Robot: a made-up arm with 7 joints. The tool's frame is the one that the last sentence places. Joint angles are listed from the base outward.
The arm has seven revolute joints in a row. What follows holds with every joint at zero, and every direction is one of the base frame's.
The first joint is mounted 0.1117 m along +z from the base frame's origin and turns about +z.
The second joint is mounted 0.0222 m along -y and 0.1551 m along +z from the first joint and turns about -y.
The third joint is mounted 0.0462 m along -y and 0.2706 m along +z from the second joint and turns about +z.
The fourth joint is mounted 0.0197 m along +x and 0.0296 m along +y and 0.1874 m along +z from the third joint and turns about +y.
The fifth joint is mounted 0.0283 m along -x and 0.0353 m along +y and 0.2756 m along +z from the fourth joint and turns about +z.
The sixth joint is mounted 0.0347 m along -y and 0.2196 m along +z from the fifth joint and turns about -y.
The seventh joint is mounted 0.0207 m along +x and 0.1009 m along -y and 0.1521 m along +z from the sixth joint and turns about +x.
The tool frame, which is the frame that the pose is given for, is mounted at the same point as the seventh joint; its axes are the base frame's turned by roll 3.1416, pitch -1.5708 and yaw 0 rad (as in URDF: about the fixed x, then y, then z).
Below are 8 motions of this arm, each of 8 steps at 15 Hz.
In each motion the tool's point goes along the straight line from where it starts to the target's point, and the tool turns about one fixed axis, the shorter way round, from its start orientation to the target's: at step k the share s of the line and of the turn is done. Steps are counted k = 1, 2, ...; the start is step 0. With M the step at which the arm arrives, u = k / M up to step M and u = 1 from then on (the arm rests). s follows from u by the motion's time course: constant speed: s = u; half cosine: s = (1 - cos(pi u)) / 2; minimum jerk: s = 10 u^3 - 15 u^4 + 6 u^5.
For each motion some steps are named. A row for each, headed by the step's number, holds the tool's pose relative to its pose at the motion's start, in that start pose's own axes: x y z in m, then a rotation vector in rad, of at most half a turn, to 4 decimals.
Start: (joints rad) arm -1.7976 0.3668 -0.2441 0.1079 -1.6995 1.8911 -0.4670
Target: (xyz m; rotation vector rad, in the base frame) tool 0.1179 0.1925 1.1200 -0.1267 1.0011 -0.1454
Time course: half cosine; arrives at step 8
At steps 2, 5, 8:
2: 0.0060 -0.0225 -0.0091 -0.0609 0.0891 0.1361
5: 0.0281 -0.1064 -0.0431 -0.2874 0.4208 0.6425
8: 0.0407 -0.1538 -0.0624 -0.4158 0.6087 0.9293

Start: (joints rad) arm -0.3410 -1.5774 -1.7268 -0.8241 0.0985 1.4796 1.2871
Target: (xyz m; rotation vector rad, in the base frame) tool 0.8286 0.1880 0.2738 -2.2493 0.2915 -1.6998
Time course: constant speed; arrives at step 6
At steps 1, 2, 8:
1: 0.0017 -0.0017 0.0063 -0.0448 -0.0211 0.1204
2: 0.0035 -0.0033 0.0127 -0.0896 -0.0421 0.2409
8: 0.0104 -0.0100 0.0380 -0.2689 -0.1264 0.7227

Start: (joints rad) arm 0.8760 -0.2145 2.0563 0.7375 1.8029 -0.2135 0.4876
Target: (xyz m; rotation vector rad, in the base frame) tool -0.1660 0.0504 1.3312 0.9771 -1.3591 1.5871
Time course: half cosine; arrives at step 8
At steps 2, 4, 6, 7, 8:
2: -0.0148 -0.0303 0.0087 -0.0095 0.0036 -0.0995
4: -0.0505 -0.1034 0.0297 -0.0325 0.0124 -0.3398
6: -0.0861 -0.1764 0.0507 -0.0554 0.0211 -0.5800
7: -0.0971 -0.1988 0.0571 -0.0624 0.0238 -0.6537
8: -0.1009 -0.2067 0.0593 -0.0649 0.0248 -0.6795

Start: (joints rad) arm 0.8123 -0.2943 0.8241 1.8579 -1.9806 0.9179 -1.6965
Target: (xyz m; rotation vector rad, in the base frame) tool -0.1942 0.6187 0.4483 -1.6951 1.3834 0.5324
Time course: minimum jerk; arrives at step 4
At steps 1, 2, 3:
1: 0.0090 0.0100 -0.0014 -0.0383 0.0133 0.0004
2: 0.0434 0.0482 -0.0066 -0.1852 0.0643 0.0018
3: 0.0778 0.0865 -0.0119 -0.3321 0.1153 0.0032

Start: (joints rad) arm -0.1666 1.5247 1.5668 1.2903 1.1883 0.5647 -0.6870
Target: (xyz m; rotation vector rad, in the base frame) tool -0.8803 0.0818 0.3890 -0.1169 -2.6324 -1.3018
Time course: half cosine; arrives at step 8
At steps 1, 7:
1: 0.0008 -0.0210 -0.0178 -0.0055 0.0172 -0.0160
7: 0.0210 -0.5312 -0.4498 -0.1389 0.4340 -0.4046

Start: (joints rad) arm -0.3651 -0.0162 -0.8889 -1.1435 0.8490 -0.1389 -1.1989
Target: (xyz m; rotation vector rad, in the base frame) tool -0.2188 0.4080 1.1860 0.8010 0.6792 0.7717
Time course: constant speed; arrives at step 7
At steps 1, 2, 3, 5, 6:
1: -0.0120 0.0104 0.0018 0.0138 -0.0295 0.0213
2: -0.0240 0.0209 0.0037 0.0275 -0.0590 0.0426
3: -0.0360 0.0313 0.0055 0.0413 -0.0885 0.0639
5: -0.0600 0.0522 0.0092 0.0688 -0.1475 0.1066
6: -0.0720 0.0626 0.0111 0.0826 -0.1770 0.1279

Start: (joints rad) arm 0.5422 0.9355 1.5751 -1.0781 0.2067 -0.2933 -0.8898
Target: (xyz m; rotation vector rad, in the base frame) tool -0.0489 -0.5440 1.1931 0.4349 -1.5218 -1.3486
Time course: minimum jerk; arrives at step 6
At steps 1, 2, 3, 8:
1: -0.0166 0.0076 -0.0002 0.0043 -0.0106 0.0315
2: -0.0984 0.0451 -0.0012 0.0253 -0.0625 0.1866
3: -0.2345 0.1075 -0.0028 0.0603 -0.1488 0.4444
8: -0.4690 0.2150 -0.0056 0.1205 -0.2976 0.8889

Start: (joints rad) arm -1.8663 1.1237 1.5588 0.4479 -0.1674 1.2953 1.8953
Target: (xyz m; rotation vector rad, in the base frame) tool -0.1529 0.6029 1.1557 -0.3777 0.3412 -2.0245
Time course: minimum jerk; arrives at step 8
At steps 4, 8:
4: 0.2576 -0.1113 -0.1654 0.1175 0.4259 0.1364
8: 0.5153 -0.2226 -0.3308 0.2349 0.8519 0.2728

